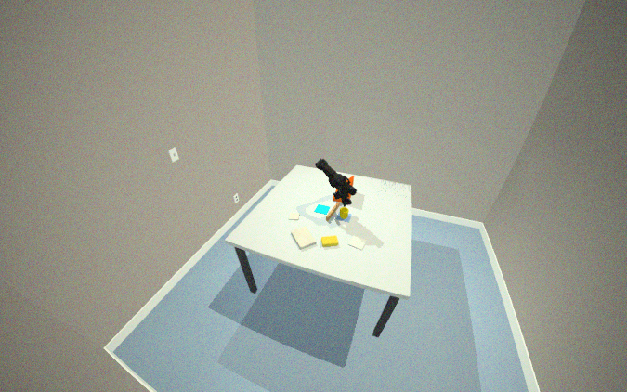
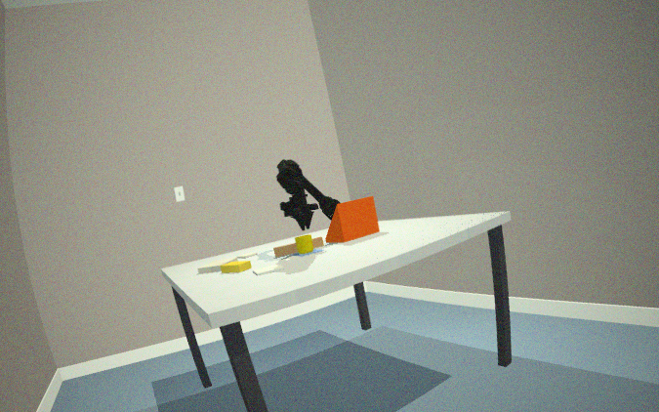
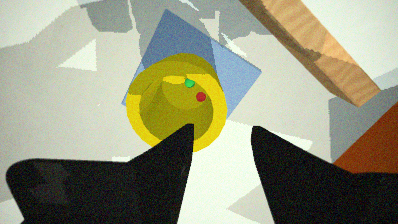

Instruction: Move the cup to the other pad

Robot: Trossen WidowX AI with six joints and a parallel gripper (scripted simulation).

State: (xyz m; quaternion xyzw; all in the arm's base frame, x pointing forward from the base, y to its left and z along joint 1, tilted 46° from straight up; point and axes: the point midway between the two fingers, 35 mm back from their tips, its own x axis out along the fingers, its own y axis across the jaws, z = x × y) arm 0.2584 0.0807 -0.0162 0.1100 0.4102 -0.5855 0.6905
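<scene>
The yellow cup lies 2 cm ahead of my gripper tip, 1 cm to the left of it and 6 cm below it. From my gripper tip the other things lie so: cyan pad (2 cm behind, 18 cm to the right, 10 cm below); light blue pad (3 cm ahead, 2 cm to the left, 10 cm below); wooden bar (8 cm to the right, 8 cm below).
</scene>
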